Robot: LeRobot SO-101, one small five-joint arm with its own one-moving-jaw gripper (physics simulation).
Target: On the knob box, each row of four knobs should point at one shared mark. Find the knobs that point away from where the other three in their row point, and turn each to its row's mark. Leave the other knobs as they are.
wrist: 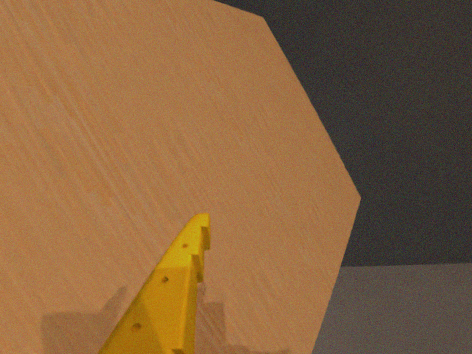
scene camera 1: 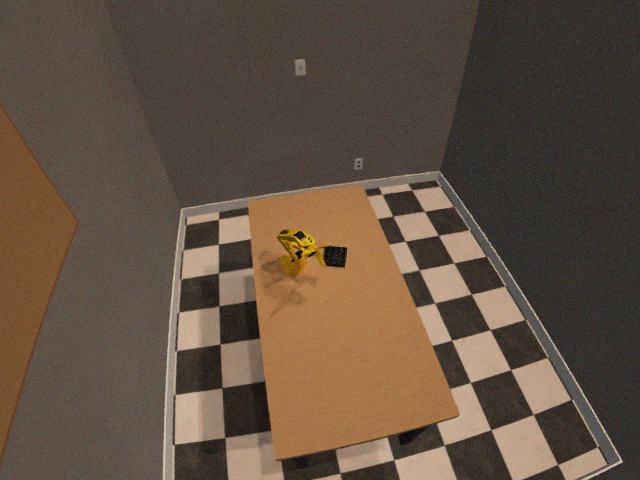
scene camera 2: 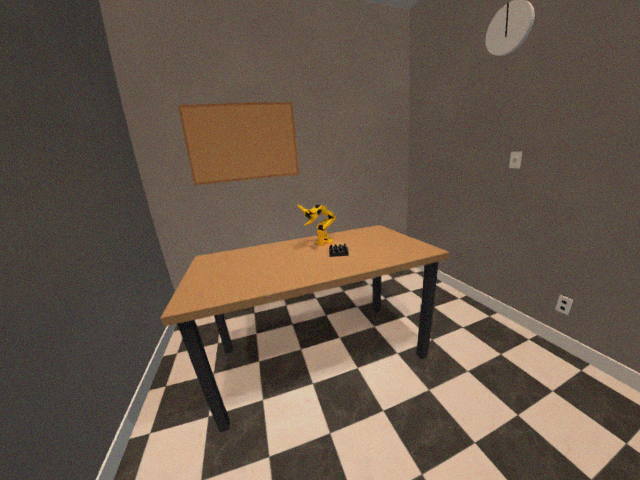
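Where they show: hand, tool point: (wrist: 209,226) (scene camera 1: 324,265) (scene camera 2: 304,225); arm's base, link origin: (scene camera 1: 296,266) (scene camera 2: 325,243).
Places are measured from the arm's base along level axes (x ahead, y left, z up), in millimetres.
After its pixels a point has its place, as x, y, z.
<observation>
The black knob box (scene camera 1: 334,256) @[186, 3, 23] (scene camera 2: 338,250) @[208, 3, 22] sits on the table, with small dark knobs standing on its top. The knobs are too small and dark to tell where each points. My gripper (scene camera 1: 326,254) @[106, -153, 173] (scene camera 2: 302,215) @[106, -153, 173] is wide open and empty. It hangs well above the table; in scene camera 1 its jaw tips show at the box's left edge, and in scene camera 2 it is up and to the left of the box. In the wrist view one notched yellow jaw (wrist: 167,295) @[103, -128, 184] shows over the table, and the moving jaw is out of the picture. The knob box does not show in the wrist view.
The wooden table (scene camera 1: 356,351) @[167, -482, 0] (scene camera 2: 258,273) @[251, -446, 0] (wrist: 150,125) @[214, -261, 0] bears the box and the yellow arm's base (scene camera 1: 293,265) @[-15, -21, 46] (scene camera 2: 324,238) @[14, -11, 42]. The base stands near one long edge, beside the box. The arm's shadows fall on the table top. The table's edge and corners show in the wrist view.
</observation>
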